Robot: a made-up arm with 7 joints.
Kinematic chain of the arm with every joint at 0, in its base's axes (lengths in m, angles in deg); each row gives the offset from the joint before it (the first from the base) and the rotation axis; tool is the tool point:
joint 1: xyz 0 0 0.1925 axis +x
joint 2: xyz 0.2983 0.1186 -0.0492 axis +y
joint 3: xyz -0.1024 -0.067 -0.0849 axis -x
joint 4: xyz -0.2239 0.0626 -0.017 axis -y
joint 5: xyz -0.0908 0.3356 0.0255 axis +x
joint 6: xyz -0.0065 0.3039 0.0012 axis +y
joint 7: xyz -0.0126 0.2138 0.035 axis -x
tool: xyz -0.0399 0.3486 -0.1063
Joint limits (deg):
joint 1: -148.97..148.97
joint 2: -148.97..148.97
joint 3: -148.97..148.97
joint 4: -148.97..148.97
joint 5: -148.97..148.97
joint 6: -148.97..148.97
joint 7: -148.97..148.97
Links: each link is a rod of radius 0.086 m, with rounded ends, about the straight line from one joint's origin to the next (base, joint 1, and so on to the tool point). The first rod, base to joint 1, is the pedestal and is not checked.
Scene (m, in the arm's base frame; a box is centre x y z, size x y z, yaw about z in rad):
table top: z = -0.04
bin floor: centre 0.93 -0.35 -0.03 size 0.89 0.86 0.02 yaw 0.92
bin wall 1: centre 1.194 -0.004 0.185 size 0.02 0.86 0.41 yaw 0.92
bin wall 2: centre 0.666 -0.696 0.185 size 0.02 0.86 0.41 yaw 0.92
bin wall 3: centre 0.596 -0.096 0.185 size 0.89 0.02 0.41 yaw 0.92
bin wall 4: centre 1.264 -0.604 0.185 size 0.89 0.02 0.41 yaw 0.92
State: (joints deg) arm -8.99 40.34 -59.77 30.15 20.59 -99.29 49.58
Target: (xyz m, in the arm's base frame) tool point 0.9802 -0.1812 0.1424
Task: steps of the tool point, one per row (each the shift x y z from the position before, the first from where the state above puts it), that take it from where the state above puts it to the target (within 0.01 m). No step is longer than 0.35 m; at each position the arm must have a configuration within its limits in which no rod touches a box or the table.
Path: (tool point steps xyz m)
1: 0.1930 -0.2254 -0.1104
2: 0.1243 -0.1926 -0.2105
3: 0.0289 -0.1321 -0.2653
4: -0.0693 -0.0592 -0.2616

